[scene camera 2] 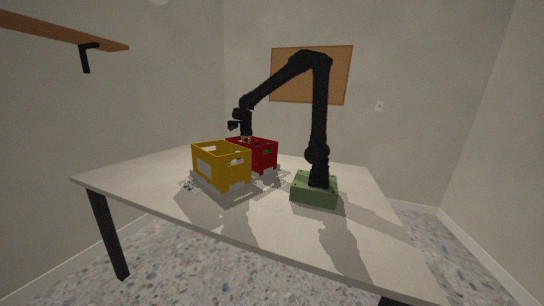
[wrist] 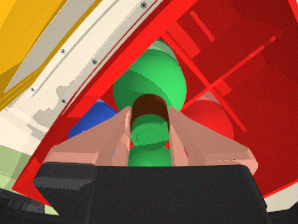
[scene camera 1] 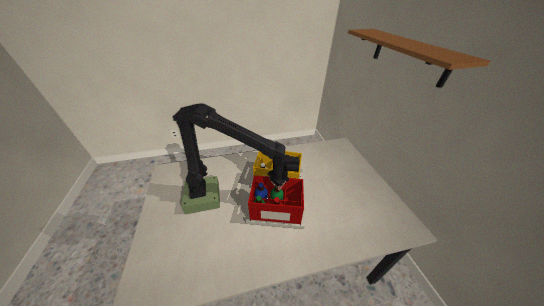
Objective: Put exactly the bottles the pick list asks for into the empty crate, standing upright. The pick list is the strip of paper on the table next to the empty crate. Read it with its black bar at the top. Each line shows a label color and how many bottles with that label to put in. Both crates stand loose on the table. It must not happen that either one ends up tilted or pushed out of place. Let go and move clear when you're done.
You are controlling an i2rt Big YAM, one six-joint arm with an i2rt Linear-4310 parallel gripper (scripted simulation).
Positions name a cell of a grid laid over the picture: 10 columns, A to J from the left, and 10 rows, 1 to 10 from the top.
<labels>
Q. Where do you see a yellow crate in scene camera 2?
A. D6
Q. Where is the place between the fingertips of my gripper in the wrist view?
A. At F6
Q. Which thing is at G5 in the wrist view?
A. A red-label bottle.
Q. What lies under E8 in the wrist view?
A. A green-label bottle.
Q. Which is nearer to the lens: the blue-label bottle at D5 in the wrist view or the green-label bottle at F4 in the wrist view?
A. The green-label bottle.
</labels>
